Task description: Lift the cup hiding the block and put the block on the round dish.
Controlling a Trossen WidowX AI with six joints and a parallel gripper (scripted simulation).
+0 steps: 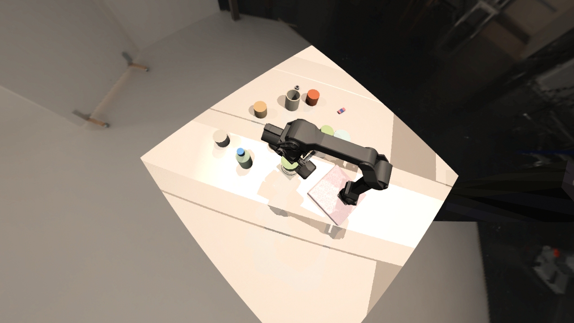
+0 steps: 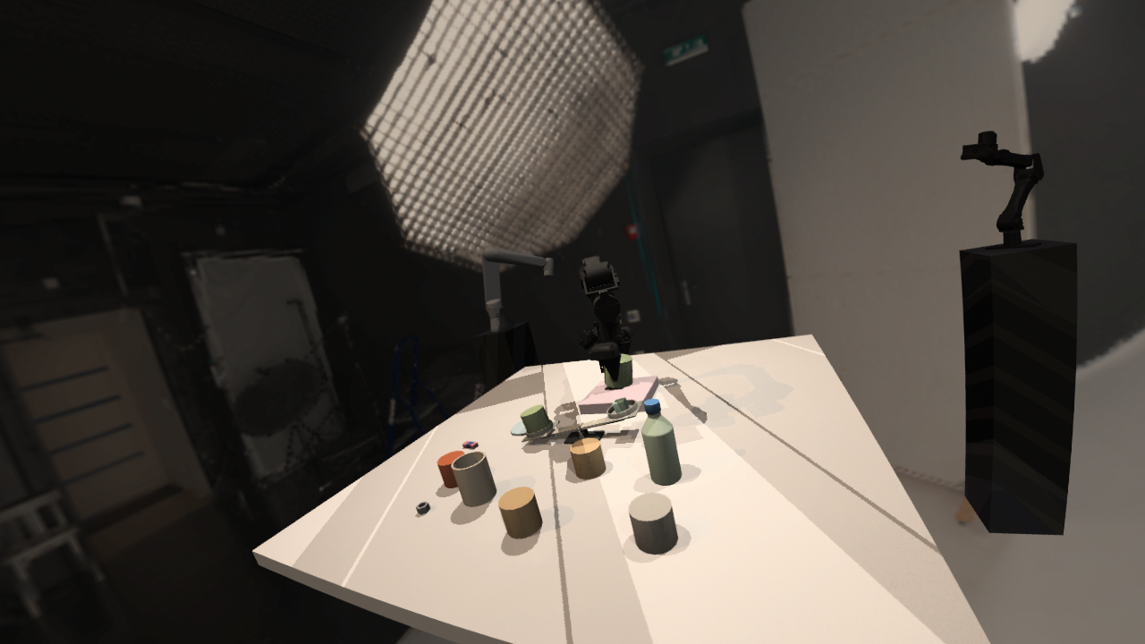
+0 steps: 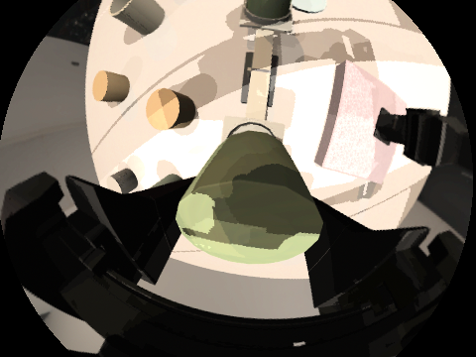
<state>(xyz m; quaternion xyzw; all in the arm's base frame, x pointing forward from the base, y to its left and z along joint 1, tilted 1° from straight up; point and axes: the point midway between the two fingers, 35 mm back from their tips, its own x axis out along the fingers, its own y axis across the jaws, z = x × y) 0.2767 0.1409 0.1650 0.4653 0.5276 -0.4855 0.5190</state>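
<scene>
My gripper tip is 10 mm to the left of the pale green block and 80 mm above it. From my gripper tip the other things lie so: bottle with blue cap: 170 mm ahead, 130 mm to the left, 60 mm below; pale blue round dish: 40 mm behind, 370 mm to the right, 170 mm below; grey cylinder: 330 mm ahead, 140 mm to the left, 130 mm below.
</scene>
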